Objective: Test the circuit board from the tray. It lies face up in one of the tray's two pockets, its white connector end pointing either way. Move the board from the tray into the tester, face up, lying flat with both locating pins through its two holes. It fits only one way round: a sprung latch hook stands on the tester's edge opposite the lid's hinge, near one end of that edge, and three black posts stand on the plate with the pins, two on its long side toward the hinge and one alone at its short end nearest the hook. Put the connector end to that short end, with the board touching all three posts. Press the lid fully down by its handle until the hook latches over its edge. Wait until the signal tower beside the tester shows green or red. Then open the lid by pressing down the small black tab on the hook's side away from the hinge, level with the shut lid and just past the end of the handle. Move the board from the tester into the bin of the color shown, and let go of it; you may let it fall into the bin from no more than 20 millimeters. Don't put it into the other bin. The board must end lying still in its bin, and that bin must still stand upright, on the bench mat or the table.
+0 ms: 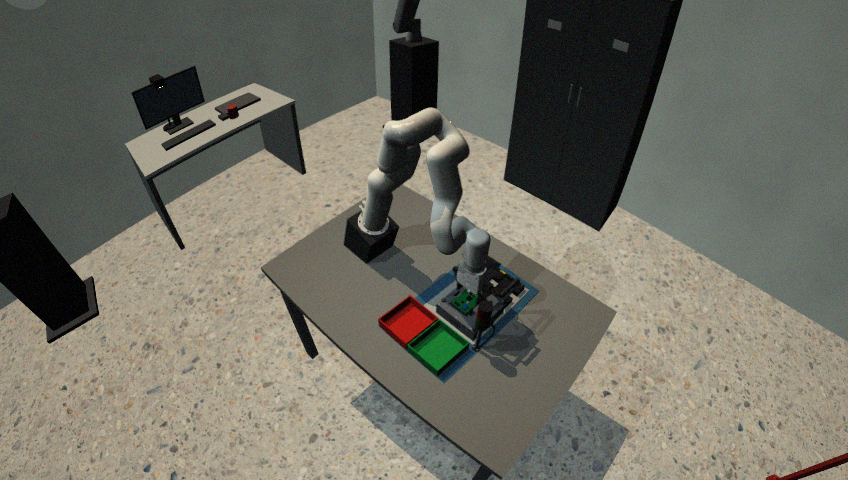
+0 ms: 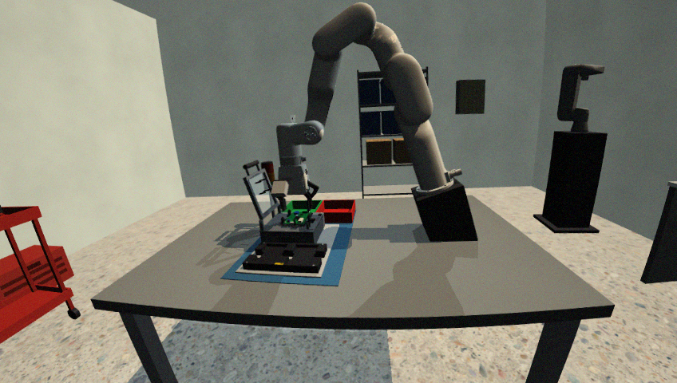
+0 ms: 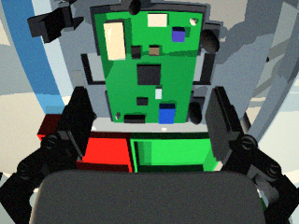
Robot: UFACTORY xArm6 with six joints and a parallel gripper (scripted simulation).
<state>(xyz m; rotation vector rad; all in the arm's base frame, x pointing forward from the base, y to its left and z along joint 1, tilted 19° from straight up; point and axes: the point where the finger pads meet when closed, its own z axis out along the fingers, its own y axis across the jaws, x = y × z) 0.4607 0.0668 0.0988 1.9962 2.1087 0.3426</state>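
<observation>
My hand is 3 cm above the green circuit board. Also, from my hand: tester lid 12 cm ahead, 1 cm to the left, 7 cm above; tester plate 1 cm to the left, 4 cm below; black latch hook 7 cm behind, 5 cm to the left, 2 cm below.
</observation>
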